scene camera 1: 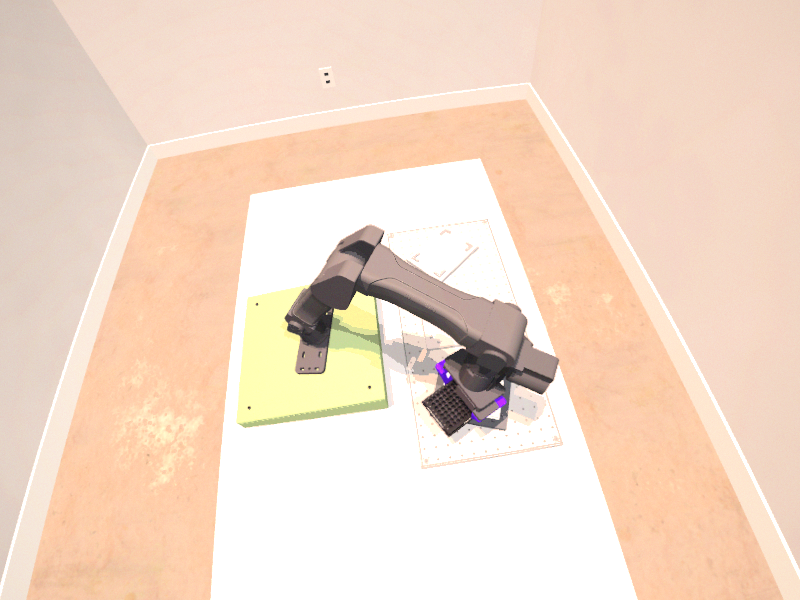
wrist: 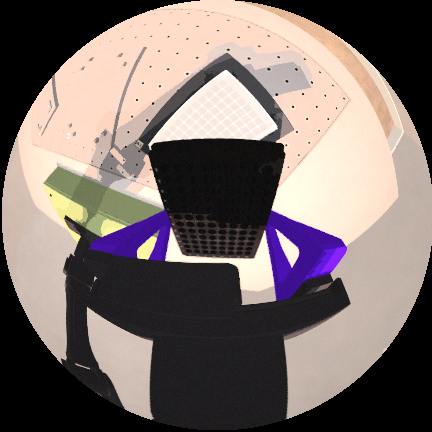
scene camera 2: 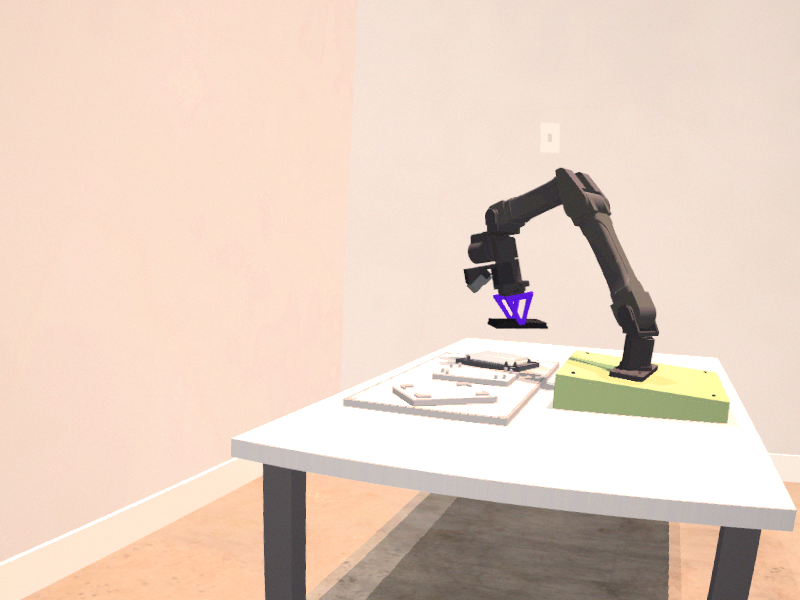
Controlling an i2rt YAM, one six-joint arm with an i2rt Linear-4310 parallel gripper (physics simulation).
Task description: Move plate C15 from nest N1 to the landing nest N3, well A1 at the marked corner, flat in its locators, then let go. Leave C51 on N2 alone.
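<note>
My gripper [scene camera 1: 461,395] [scene camera 2: 520,319] [wrist: 217,214] is shut on a black well plate [scene camera 1: 445,408] [scene camera 2: 504,324] [wrist: 217,185], held roughly level high above the board. A white gridded plate [scene camera 2: 497,357] [wrist: 220,107] lies in the dark-framed nest [scene camera 2: 526,365] [wrist: 230,60] below the gripper, partly hidden by the held plate in the wrist view. A pale nest with small pins [scene camera 2: 474,374] is in the middle of the board. Another pale nest with raised corner pieces [scene camera 1: 432,255] [scene camera 2: 445,399] is at the other end and holds no plate. The plate and nest names cannot be read.
The nests stand on a pale perforated board [scene camera 1: 529,423] [scene camera 2: 381,401] on the white table [scene camera 1: 323,516] [scene camera 2: 420,445]. The arm stands on a yellow-green block [scene camera 1: 277,387] [scene camera 2: 646,400] [wrist: 105,200] beside the board.
</note>
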